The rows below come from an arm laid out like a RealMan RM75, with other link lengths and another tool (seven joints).
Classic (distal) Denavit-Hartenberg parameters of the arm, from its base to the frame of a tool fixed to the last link. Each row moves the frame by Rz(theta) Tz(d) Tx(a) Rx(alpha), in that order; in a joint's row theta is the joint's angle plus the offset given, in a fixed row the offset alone. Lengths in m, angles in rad.
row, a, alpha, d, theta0
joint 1, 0.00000, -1.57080, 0.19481, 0.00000
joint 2, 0.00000, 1.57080, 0.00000, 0.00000
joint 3, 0.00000, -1.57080, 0.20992, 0.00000
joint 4, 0.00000, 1.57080, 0.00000, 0.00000
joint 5, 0.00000, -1.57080, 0.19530, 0.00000
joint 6, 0.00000, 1.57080, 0.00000, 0.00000
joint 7, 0.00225, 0.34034, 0.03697, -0.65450
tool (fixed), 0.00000, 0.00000, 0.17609, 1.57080
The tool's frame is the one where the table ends.
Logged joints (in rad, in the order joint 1, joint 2, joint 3, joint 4, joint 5, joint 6, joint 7), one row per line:
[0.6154, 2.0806, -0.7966, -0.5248, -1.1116, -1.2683, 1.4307]
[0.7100, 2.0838, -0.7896, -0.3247, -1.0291, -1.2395, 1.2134]
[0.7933, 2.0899, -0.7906, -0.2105, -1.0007, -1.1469, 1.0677]
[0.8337, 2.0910, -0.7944, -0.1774, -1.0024, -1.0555, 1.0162]
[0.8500, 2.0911, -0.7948, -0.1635, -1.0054, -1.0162, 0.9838]
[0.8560, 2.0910, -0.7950, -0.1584, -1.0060, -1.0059, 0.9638]
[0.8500, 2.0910, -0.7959, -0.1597, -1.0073, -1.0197, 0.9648]
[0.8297, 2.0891, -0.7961, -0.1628, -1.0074, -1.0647, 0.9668]
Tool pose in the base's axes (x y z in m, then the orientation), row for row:
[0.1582, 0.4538, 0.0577, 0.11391, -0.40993, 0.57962, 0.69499]
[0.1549, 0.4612, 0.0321, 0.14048, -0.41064, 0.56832, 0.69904]
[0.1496, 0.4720, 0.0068, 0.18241, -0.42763, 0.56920, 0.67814]
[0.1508, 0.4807, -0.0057, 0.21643, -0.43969, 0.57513, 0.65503]
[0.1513, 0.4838, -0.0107, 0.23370, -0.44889, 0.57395, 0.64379]
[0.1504, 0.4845, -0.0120, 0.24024, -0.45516, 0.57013, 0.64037]
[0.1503, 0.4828, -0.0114, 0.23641, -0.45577, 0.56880, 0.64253]
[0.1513, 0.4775, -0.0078, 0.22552, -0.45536, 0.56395, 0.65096]
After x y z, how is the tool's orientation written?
As a quaternion, w x y z.
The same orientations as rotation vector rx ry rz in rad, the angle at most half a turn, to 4 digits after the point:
[-1.2021, 1.6997, 2.0380]
[-1.1861, 1.6415, 2.0191]
[-1.2068, 1.6063, 1.9138]
[-1.2184, 1.5937, 1.8151]
[-1.2326, 1.5760, 1.7678]
[-1.2455, 1.5602, 1.7524]
[-1.2497, 1.5596, 1.7618]
[-1.2557, 1.5552, 1.7951]

